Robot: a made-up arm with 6 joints. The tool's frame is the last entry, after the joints. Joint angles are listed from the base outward.
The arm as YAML. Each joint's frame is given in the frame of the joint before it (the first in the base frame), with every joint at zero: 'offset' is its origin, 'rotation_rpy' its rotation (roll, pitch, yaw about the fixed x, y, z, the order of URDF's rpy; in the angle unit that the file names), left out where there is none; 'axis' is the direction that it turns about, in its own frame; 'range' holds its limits. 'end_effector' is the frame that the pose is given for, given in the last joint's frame.
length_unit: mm
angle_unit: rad
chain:
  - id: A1
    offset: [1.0, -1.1, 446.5]
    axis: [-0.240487, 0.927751, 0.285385]
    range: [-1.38, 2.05]
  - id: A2
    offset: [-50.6, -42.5, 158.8]
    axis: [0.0, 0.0, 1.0]
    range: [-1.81, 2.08]
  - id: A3
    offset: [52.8, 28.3, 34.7]
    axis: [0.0, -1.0, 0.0]
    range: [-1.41, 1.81]
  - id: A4
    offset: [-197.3, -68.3, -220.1]
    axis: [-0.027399, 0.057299, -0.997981]
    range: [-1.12, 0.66]
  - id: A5
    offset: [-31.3, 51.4, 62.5]
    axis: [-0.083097, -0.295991, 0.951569]
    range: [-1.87, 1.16]
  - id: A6
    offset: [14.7, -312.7, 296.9]
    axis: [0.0, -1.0, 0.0]
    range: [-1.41, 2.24]
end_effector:
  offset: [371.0, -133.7, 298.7]
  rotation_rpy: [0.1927, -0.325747, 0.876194]
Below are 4 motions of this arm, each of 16 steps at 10 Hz.
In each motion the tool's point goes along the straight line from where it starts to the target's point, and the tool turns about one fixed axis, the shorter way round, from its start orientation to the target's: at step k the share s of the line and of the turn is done. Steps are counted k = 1, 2, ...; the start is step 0. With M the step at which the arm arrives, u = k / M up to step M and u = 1 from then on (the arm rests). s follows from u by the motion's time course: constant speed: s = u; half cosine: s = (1 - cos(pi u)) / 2; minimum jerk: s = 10 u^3 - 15 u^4 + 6 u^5.
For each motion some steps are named. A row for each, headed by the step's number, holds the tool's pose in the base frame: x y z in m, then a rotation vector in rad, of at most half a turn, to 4 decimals.
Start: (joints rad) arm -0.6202 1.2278 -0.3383 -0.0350 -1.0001 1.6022
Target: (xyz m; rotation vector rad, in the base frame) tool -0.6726 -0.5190 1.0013 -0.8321 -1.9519 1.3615
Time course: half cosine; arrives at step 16
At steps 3, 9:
3: -0.5868 -0.4835 1.1355 -0.7339 -1.6812 1.2182
9: -0.6349 -0.5034 1.0603 -0.7891 -1.8325 1.2991

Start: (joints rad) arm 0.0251 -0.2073 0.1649 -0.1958 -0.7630 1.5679
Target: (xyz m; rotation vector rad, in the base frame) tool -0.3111 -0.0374 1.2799 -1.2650 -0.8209 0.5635
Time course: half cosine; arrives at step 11
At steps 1, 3, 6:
1: -0.6794 -0.2198 1.1206 -0.8848 -1.2898 0.3818
3: -0.6221 -0.1914 1.1454 -0.9480 -1.2210 0.4119
6: -0.4723 -0.1172 1.2102 -1.1064 -1.0337 0.4874

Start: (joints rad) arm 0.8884 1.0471 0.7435 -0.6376 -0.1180 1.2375
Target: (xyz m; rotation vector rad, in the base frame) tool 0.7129 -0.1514 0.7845 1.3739 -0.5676 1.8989
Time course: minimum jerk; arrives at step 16
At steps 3, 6, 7, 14, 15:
3: 0.6647 -0.4621 0.7388 1.5410 -1.6382 1.5428
6: 0.6762 -0.3881 0.7497 1.5215 -1.3858 1.6590
7: 0.6817 -0.3526 0.7549 1.5073 -1.2635 1.7077
14: 0.7121 -0.1566 0.7837 1.3784 -0.5857 1.8957
15: 0.7128 -0.1521 0.7844 1.3745 -0.5701 1.8985

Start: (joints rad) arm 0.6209 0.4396 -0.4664 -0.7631 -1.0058 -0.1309
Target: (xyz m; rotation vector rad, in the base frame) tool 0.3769 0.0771 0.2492 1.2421 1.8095 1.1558
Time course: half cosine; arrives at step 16
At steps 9, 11, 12, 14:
9: 0.4987 -0.0614 0.3449 0.9645 1.6246 1.0505
11: 0.4442 0.0007 0.3020 1.0871 1.7088 1.0988
12: 0.4212 0.0267 0.2840 1.1394 1.7436 1.1185
14: 0.3884 0.0640 0.2582 1.2152 1.7925 1.1462

